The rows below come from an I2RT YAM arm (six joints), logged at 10 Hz.
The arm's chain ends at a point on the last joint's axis. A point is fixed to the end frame.
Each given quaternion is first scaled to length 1.
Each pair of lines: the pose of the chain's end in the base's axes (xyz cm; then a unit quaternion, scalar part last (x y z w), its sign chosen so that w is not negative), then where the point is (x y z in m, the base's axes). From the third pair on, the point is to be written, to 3 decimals.
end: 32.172, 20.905, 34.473, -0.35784, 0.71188, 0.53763, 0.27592
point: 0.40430 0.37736 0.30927
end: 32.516, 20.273, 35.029, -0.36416, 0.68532, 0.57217, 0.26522
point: 0.39711 0.37760 0.32484
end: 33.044, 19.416, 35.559, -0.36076, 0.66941, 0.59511, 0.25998
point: 0.398 0.372 0.337
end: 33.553, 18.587, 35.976, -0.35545, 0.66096, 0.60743, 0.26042
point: 0.402 0.364 0.346
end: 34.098, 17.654, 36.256, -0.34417, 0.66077, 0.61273, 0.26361
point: 0.410 0.354 0.351
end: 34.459, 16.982, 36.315, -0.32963, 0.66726, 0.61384, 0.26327
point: 0.417 0.346 0.350
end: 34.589, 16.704, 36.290, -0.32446, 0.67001, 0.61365, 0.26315
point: 0.420 0.342 0.349
